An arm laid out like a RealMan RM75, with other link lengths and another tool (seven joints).
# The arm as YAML. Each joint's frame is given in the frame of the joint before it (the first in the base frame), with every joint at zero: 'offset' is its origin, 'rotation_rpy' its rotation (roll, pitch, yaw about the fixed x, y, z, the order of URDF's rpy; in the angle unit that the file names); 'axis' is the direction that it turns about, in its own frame. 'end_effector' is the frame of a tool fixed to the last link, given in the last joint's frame.
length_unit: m
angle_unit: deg
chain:
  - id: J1
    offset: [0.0, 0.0, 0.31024]
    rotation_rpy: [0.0, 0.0, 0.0]
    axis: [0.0, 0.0, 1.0]
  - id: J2
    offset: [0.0, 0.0, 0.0]
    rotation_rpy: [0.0, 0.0, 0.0]
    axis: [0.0, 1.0, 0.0]
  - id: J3
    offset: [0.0, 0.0, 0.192]
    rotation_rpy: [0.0, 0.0, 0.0]
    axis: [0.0, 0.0, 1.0]
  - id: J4
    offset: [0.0, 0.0, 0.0]
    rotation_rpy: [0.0, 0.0, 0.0]
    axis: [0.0, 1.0, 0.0]
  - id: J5
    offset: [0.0, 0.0, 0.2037]
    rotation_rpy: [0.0, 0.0, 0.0]
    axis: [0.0, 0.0, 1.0]
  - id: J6
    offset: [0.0, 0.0, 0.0]
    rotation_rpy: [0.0, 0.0, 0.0]
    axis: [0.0, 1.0, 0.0]
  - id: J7
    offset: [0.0, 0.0, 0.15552]
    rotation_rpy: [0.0, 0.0, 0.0]
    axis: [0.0, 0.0, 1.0]
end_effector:
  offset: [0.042, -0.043, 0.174]
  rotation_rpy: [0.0, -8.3, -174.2]
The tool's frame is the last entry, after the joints.
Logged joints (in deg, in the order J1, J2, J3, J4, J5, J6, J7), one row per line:
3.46, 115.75, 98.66, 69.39, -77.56, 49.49, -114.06
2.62, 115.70, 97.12, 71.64, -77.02, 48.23, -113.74
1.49, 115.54, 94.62, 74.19, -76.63, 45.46, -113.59
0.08, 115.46, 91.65, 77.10, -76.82, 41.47, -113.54
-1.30, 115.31, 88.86, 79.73, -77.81, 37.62, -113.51
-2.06, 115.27, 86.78, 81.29, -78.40, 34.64, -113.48
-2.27, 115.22, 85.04, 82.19, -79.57, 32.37, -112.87
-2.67, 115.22, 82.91, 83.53, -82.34, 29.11, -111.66
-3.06, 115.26, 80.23, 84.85, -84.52, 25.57, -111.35
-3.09, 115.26, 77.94, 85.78, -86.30, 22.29, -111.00
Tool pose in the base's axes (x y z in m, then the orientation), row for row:
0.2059, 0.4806, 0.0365, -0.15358, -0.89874, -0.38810, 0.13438
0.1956, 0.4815, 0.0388, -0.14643, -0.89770, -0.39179, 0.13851
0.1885, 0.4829, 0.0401, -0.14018, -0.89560, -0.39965, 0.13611
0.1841, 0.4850, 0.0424, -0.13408, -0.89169, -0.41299, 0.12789
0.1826, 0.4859, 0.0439, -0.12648, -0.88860, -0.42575, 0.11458
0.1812, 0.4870, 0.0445, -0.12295, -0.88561, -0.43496, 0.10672
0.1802, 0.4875, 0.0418, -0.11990, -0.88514, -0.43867, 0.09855
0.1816, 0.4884, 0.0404, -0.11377, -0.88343, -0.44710, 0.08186
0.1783, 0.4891, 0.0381, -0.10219, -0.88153, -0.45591, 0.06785
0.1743, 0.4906, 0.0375, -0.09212, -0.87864, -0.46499, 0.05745
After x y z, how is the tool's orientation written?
As a quaternion, x y z w.
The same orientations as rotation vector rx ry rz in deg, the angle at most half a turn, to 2 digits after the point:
-25.50, -149.25, -64.45
-24.26, -148.73, -64.91
-23.26, -148.58, -66.30
-22.35, -148.62, -68.83
-21.24, -149.24, -71.50
-20.74, -149.41, -73.38
-20.32, -150.04, -74.36
-19.48, -151.23, -76.54
-17.64, -152.17, -78.70
-16.00, -152.62, -80.77

